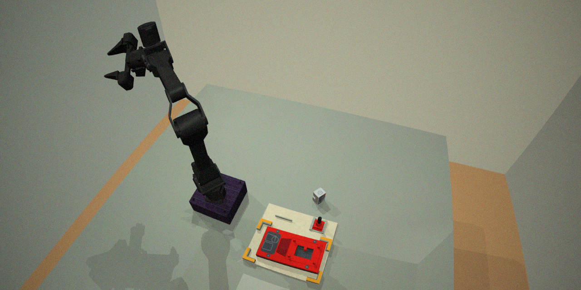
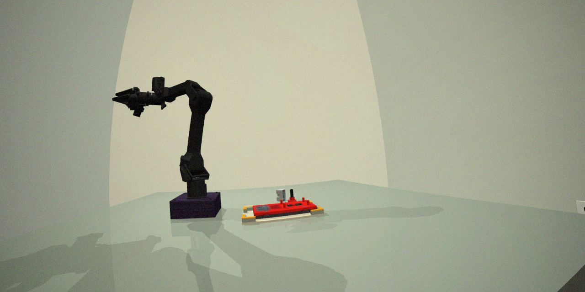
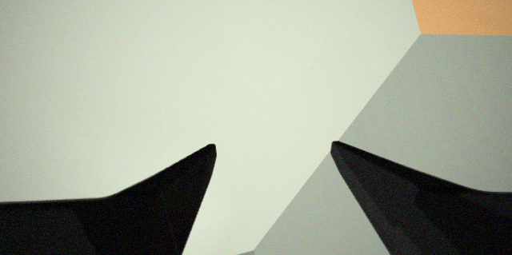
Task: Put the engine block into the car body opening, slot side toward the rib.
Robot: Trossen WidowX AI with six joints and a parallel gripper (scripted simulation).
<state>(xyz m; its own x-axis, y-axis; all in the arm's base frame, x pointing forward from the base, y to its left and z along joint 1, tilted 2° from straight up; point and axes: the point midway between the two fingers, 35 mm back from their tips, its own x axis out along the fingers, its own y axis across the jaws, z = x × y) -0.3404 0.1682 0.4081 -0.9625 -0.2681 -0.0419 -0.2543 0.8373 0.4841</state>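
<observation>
Now: the engine block 72 cm ahead of my gripper tip, 7 cm to the right of it and 45 cm below it. Also, from my gripper tip: black upright peg: 73 cm ahead, 18 cm to the right, 44 cm below.
</observation>
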